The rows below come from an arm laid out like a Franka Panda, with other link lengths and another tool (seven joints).
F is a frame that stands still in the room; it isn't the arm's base.
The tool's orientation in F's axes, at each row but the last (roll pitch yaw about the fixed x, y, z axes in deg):
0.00 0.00 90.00
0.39 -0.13 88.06
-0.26 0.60 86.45
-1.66 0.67 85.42
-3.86 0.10 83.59
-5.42 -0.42 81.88
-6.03 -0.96 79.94
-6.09 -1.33 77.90
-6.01 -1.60 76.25
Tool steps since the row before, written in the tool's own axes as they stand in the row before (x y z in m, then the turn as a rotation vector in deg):
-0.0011 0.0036 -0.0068 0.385 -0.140 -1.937
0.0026 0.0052 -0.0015 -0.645 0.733 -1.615
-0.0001 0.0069 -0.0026 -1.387 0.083 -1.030
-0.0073 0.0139 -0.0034 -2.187 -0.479 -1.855
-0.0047 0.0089 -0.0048 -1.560 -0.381 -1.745
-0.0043 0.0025 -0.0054 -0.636 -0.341 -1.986
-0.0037 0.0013 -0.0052 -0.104 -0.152 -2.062
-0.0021 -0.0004 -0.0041 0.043 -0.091 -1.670
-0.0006 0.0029 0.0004 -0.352 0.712 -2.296
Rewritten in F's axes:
-0.0036 -0.0011 -0.0068 0.140 0.385 -1.937
-0.0051 0.0028 -0.0015 -0.765 -0.616 -1.611
-0.0069 0.0003 -0.0026 -0.165 -1.390 -1.016
-0.0143 -0.0062 -0.0037 0.354 -2.244 -1.815
-0.0090 -0.0037 -0.0054 0.320 -1.609 -1.713
-0.0026 -0.0039 -0.0056 0.434 -0.690 -1.950
-0.0014 -0.0034 -0.0054 0.350 -0.133 -2.036
0.0004 -0.0021 -0.0041 0.279 0.023 -1.649
-0.0030 0.0001 0.0001 -0.522 -0.167 -2.367

